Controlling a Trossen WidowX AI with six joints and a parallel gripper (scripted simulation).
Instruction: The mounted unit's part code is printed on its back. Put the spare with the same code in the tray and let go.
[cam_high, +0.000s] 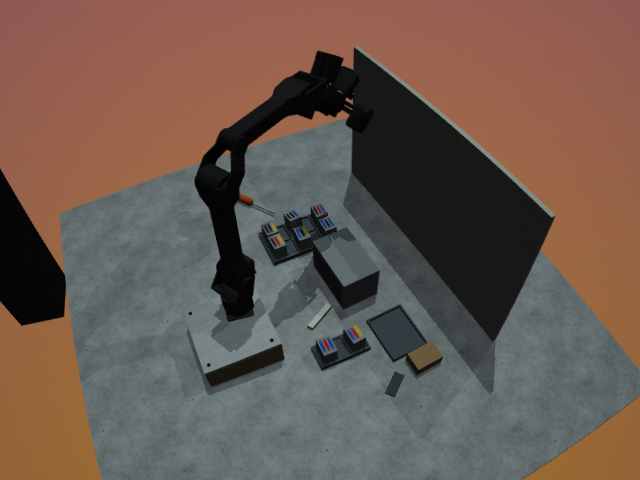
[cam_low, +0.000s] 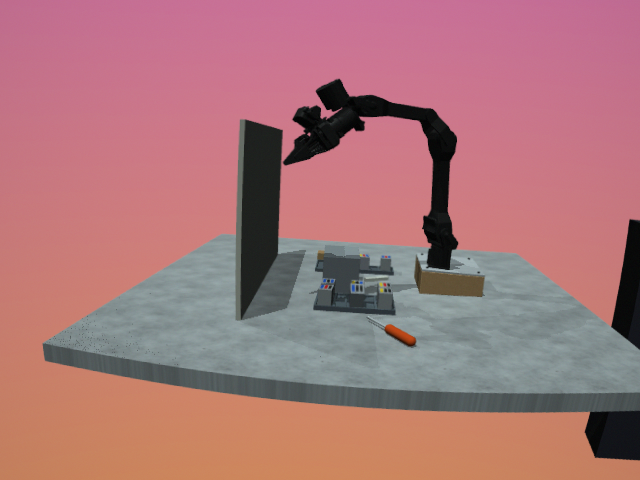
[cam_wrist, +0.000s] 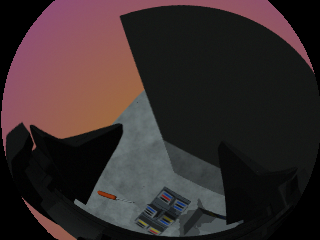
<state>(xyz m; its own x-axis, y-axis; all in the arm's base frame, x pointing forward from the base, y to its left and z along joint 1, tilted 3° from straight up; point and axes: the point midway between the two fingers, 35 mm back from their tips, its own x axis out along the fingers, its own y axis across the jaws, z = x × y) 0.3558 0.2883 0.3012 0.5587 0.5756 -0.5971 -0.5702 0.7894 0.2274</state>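
My gripper tip is now 32 cm above the grey spare, 16 cm past it and 11 cm to the left of it. The rest, counted from my gripper tip: tall wall panel (20 cm to the right, 14 cm ahead, 13 cm below); pale strip (35 cm to the right, 35 cm below, 18 cm behind); mounted unit (31 cm below, 24 cm to the right, 9 cm behind).
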